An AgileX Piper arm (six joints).
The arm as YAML. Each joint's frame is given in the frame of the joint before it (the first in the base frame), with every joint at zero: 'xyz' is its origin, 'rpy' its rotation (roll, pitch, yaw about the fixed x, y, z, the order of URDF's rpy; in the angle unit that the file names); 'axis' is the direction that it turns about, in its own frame. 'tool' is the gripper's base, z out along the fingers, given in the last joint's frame.
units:
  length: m
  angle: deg
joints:
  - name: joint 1
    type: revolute
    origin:
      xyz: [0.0, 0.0, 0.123]
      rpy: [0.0, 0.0, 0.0]
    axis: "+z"
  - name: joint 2
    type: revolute
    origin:
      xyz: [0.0, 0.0, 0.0]
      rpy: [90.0, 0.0, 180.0]
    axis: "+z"
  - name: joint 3
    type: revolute
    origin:
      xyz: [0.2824, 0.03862, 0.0]
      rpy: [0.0, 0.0, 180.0]
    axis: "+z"
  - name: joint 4
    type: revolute
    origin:
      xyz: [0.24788, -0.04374, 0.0]
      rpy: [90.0, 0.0, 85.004]
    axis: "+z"
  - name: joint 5
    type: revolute
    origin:
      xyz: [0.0, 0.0, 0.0]
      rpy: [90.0, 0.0, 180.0]
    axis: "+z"
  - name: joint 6
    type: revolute
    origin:
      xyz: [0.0, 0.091, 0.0]
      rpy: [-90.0, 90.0, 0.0]
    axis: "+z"
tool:
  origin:
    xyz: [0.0, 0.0, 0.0]
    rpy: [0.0, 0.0, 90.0]
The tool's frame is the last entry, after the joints.
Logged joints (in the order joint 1, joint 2, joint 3, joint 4, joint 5, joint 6), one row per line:
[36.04 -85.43 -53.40 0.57 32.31 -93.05]
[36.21 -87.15 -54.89 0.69 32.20 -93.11]
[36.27 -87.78 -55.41 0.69 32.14 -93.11]
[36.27 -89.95 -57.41 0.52 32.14 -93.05]
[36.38 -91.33 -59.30 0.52 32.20 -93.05]
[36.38 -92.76 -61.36 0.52 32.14 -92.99]
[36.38 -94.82 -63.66 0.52 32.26 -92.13]
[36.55 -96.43 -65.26 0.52 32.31 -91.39]
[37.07 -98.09 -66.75 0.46 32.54 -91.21]
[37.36 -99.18 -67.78 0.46 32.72 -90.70]
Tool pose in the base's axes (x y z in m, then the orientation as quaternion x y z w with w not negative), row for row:
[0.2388 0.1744 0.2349 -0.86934 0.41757 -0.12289 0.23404]
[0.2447 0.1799 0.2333 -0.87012 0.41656 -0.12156 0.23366]
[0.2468 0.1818 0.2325 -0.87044 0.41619 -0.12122 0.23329]
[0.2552 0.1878 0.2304 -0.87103 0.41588 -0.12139 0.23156]
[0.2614 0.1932 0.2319 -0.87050 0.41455 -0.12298 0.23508]
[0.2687 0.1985 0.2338 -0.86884 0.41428 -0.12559 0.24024]
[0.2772 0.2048 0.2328 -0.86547 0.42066 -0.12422 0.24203]
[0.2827 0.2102 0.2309 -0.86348 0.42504 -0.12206 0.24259]
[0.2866 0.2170 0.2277 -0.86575 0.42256 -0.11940 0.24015]
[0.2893 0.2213 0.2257 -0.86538 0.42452 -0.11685 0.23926]
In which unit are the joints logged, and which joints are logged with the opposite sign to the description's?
The joints are logged in degrees. Opposite sign: joint 2.
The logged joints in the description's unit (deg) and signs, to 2 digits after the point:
[36.04 85.43 -53.40 0.57 32.31 -93.05]
[36.21 87.15 -54.89 0.69 32.20 -93.11]
[36.27 87.78 -55.41 0.69 32.14 -93.11]
[36.27 89.95 -57.41 0.52 32.14 -93.05]
[36.38 91.33 -59.30 0.52 32.20 -93.05]
[36.38 92.76 -61.36 0.52 32.14 -92.99]
[36.38 94.82 -63.66 0.52 32.26 -92.13]
[36.55 96.43 -65.26 0.52 32.31 -91.39]
[37.07 98.09 -66.75 0.46 32.54 -91.21]
[37.36 99.18 -67.78 0.46 32.72 -90.70]

